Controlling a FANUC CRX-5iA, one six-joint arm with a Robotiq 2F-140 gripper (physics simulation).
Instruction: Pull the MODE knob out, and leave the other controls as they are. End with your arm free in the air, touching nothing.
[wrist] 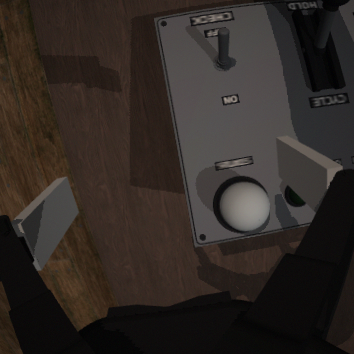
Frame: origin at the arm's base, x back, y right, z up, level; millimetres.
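Seen in the pictures: gripper, fingertip midpoint: (172, 175).
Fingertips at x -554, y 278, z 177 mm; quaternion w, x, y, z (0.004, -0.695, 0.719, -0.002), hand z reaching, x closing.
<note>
Pixels of each thing's middle, then the offset from my fingertips to it. "spot": a spot on its surface instead. Level surfaces: height alone.
- grey control panel, its level: dz -149 mm
- small dark green lamp, surface spot: (295, 195) spot: dx -82, dy -117, dz -93 mm
- white dome, surface spot: (244, 206) spot: dx -66, dy -55, dz -64 mm
- CHECK toggle, body centre: (222, 46) dx +84, dy -75, dz -145 mm
- CYCLE lever, body centre: (324, 24) dx +91, dy -195, dz -138 mm
- brown table top, its level: dz -252 mm
The MODE knob does not show in the wrist view. Part of the grey control panel (197, 107) fills the upper right, and its right side runs out of the frame. My gripper (172, 175) is wide open with nothing between its fingers. Its left finger is over the left part of the view, beyond the panel's edge. Its right finger is over the panel's lower right and partly hides a small dark green lamp (295, 195). I cannot tell how high the fingers are above the panel.
A white dome (244, 206) sits in a black ring at the panel's near corner. The CHECK toggle (224, 46) leans toward OFF. The CYCLE lever (325, 31) stands in a black slot at the upper right, by HOLD. The brown table top (100, 140) lies around the panel.
</note>
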